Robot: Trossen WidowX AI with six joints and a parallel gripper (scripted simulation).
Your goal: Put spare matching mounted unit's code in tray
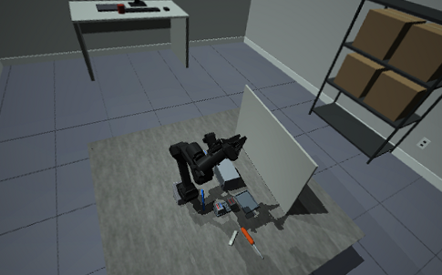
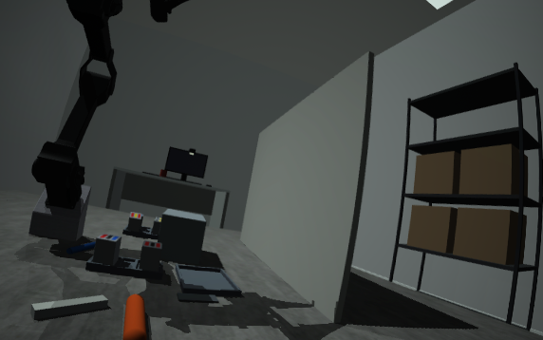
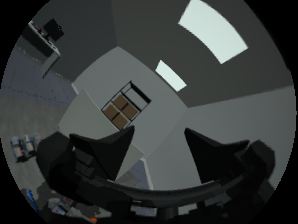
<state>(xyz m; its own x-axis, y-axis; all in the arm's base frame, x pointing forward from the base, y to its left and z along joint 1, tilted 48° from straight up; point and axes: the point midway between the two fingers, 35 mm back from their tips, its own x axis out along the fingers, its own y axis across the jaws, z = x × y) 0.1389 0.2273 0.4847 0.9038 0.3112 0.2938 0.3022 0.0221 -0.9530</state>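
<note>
Now: gripper tip 90 mm short of the grey spare, 360 mm to the right of it and 560 mm above it. The rest, counted from my gripper tip: blue pen: 70 mm behind, 130 mm to the left, 600 mm below; mounted unit: 130 mm ahead, 200 mm to the left, 550 mm below; upright white panel: 370 mm ahead, 150 mm to the left, 380 mm below.
</note>
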